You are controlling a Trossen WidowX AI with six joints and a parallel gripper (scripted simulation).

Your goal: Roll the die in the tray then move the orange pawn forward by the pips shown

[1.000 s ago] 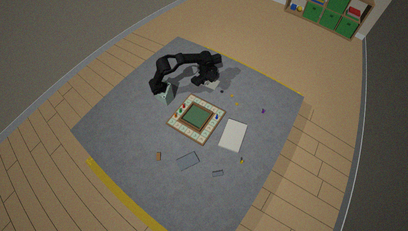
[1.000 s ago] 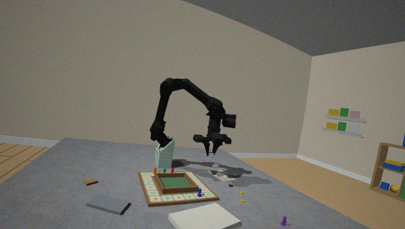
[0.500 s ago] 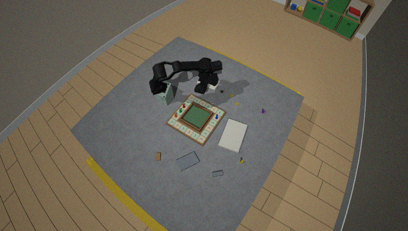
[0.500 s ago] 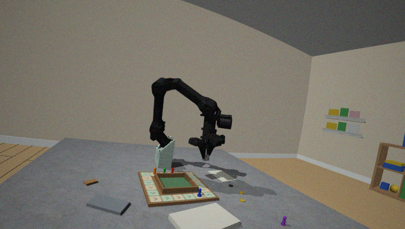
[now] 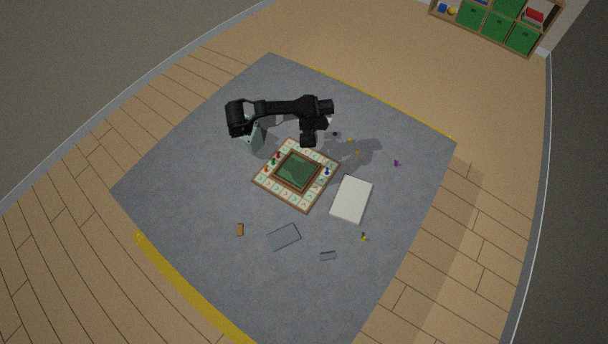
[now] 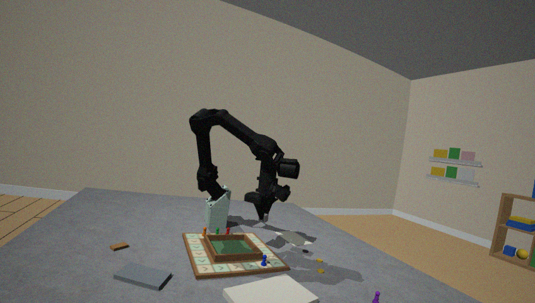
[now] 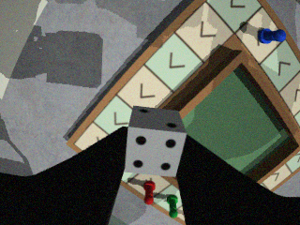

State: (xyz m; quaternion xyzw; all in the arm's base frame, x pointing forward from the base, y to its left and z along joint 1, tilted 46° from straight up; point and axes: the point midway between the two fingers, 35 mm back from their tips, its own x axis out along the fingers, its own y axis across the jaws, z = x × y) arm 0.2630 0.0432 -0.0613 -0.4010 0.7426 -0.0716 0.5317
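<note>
Now: gripper tip 17 cm to the left of the orange pawn, 11 cm past it and 9 cm above it. From my gripper tip the other things lie so: green tray: 11 cm to the right, 11 cm below, 1 cm ahead; then red pawn: 11 cm behind, 9 cm below, 8 cm to the right; then white die: right at my gripper tip.
</note>
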